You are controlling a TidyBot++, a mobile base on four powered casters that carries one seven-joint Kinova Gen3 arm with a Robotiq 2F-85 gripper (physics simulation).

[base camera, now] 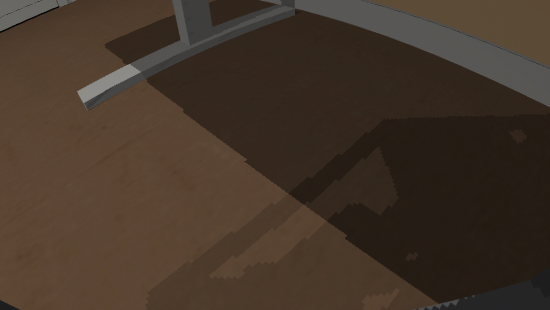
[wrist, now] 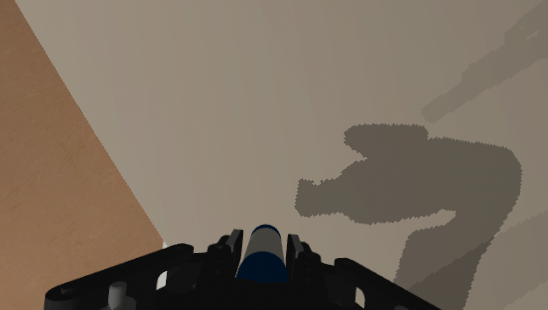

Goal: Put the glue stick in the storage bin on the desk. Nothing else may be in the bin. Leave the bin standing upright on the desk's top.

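Places are measured from the arm's base along level axes (x ahead, y left, z up), in centimetres.
Pixels of known places: gripper, fingertip midpoint: (wrist: 264, 245).
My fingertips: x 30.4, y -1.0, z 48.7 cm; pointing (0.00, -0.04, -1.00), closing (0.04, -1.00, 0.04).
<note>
Behind a point stands the place of what it marks.
The glue stick (wrist: 265, 242) {z 50.2, x 31.1, y -1.0 cm}, a white cylinder with dark blue ends, is held between the two fingers in the wrist view. My gripper (wrist: 264, 245) {z 48.7, x 30.4, y -1.0 cm} is shut on it, above the light desk top (wrist: 210, 110) {z 32.4, x 43.2, y 8.4 cm}. How high it is above the desk cannot be told. The storage bin does not show in the base camera view or in the wrist view.
The desk's straight edge runs down the left of the wrist view, with brown floor (wrist: 45, 165) {z -39.6, x 24.2, y 97.4 cm} beyond it. The arm's shadow lies on the desk at the right. In the base camera view, a grey desk leg and foot (base camera: 112, 82) stand on the floor, near a grey baseboard (base camera: 450, 47) {z -35.8, x 75.6, y -49.1 cm}.
</note>
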